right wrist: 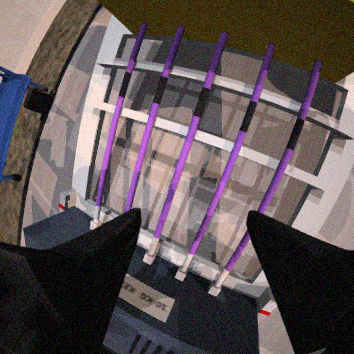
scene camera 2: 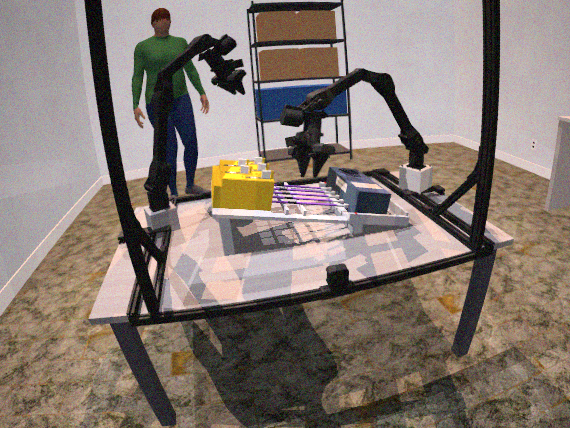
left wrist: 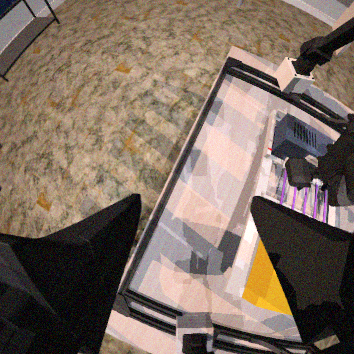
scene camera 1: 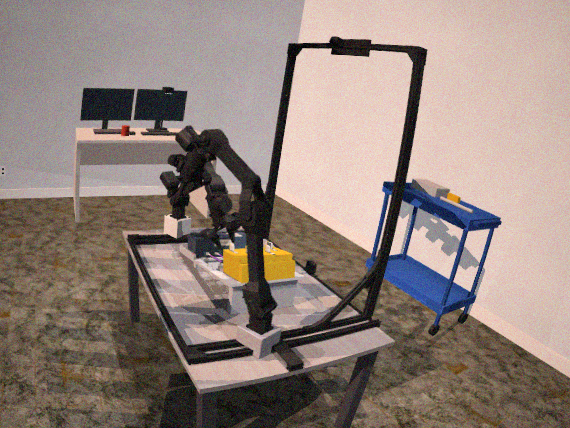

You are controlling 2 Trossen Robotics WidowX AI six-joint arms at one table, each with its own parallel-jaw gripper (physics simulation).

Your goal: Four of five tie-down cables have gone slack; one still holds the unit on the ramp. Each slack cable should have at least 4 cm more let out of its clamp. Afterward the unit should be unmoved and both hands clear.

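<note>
The dark blue-grey unit [scene camera 1: 200, 246] [scene camera 2: 372, 201] [right wrist: 200, 312] sits on the white ramp [scene camera 2: 285, 216] [right wrist: 225, 143]. Purple cables [scene camera 2: 305, 195] [left wrist: 305, 201] [right wrist: 190, 131] run side by side from it to the yellow clamp housing [scene camera 1: 280, 266] [scene camera 2: 245, 192] [left wrist: 265, 282], which has white levers [scene camera 2: 266, 174] on top. Each cable has a black band between two crossbars and looks nearly straight; I cannot tell slack from taut. My right gripper [scene camera 2: 310, 175] [right wrist: 194, 216] is open and empty above the unit's end of the cables. My left gripper [scene camera 2: 240, 93] [left wrist: 197, 201] is open and empty, high above the housing's side of the table.
A black frame [scene camera 1: 409, 125] [scene camera 2: 490, 100] rises from the table [scene camera 1: 295, 367] [scene camera 2: 107, 305]. A small black box [scene camera 2: 337, 276] sits on the frame's near rail. A blue cart [scene camera 1: 425, 290], a person [scene camera 2: 162, 70] and a shelf rack [scene camera 2: 297, 43] stand away from the table.
</note>
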